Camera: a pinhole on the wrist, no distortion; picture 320 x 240 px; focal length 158.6 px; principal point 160.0 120.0 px. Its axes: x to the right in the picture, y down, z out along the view. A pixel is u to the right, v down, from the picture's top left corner.
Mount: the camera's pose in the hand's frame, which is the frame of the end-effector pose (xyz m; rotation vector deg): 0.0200 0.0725 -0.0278 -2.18 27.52 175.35
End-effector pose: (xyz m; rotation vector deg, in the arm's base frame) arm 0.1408 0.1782 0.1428 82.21 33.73 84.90
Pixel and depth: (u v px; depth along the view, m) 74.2 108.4 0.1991
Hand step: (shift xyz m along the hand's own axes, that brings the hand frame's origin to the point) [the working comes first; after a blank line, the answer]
In the camera's frame: -0.1077 -0.0146 0.1991

0.1248 0.1432 0.1606
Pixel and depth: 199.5 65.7 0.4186
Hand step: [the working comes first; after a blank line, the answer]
In the camera's frame: 0.1043 -0.1433 0.4186

-0.0848 0.3413 0.3235
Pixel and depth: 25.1 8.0 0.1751
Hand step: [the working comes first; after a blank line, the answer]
In the camera's frame: -0.1489 -0.1237 0.1751

0.1715 0.2380 0.1057
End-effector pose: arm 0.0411 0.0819 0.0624 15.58 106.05 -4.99
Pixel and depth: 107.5 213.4 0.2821
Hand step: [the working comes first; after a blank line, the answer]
In the camera's frame: -0.0934 0.1661 0.2821

0.1006 -0.0026 0.2943
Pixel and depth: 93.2 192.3 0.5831
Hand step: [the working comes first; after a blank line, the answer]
In the camera's frame: -0.2456 0.2658 0.5831

0.2427 -0.0111 0.6160
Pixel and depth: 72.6 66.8 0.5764
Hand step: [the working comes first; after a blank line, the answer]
In the camera's frame: -0.3176 -0.1933 0.5764

0.3362 0.4207 0.4715
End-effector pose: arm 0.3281 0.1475 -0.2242 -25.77 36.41 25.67
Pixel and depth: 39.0 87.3 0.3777
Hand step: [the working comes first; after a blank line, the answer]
In the camera's frame: -0.2882 -0.0779 0.3777

0.3048 0.2511 0.3168
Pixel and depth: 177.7 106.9 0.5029
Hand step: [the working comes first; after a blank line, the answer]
In the camera's frame: 0.0561 -0.0415 0.5029

-0.0429 0.2684 0.4364
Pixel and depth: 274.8 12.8 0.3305
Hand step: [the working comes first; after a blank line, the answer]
In the camera's frame: 0.2392 -0.2234 0.3305

-0.2143 0.3957 0.2110
